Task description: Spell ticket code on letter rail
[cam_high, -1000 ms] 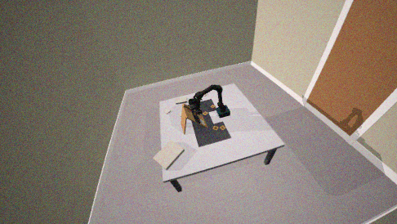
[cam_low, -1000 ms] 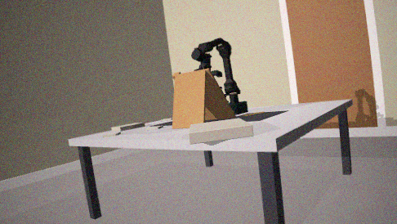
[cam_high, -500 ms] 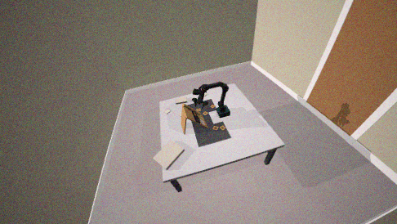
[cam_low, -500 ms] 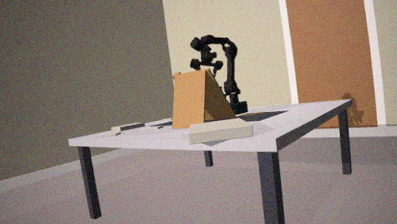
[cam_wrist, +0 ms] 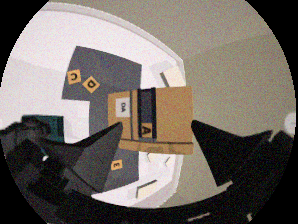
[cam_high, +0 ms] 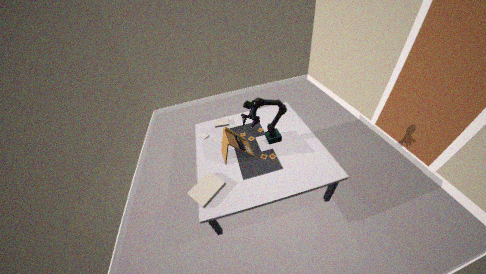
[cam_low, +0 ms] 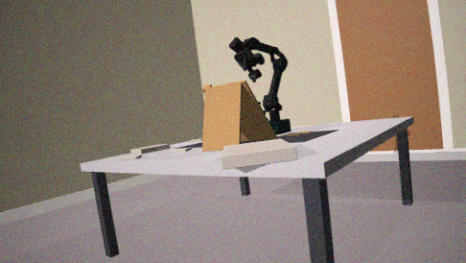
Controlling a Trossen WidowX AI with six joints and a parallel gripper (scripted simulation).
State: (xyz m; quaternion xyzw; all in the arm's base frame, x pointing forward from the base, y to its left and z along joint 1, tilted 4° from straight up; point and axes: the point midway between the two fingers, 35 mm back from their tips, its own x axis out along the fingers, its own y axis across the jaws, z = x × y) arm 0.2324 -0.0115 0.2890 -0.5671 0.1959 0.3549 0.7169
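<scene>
Right now the orange letter tile is 31 cm below my gripper tip, 16 cm to the left of it and 7 cm behind it. Also, from my gripper tip: white ticket: 25 cm below, 5 cm ahead, 3 cm to the left; then cream book: 55 cm ahead, 30 cm below, 22 cm to the left; then dark mat: 32 cm below, 7 cm behind, 4 cm to the right.
</scene>
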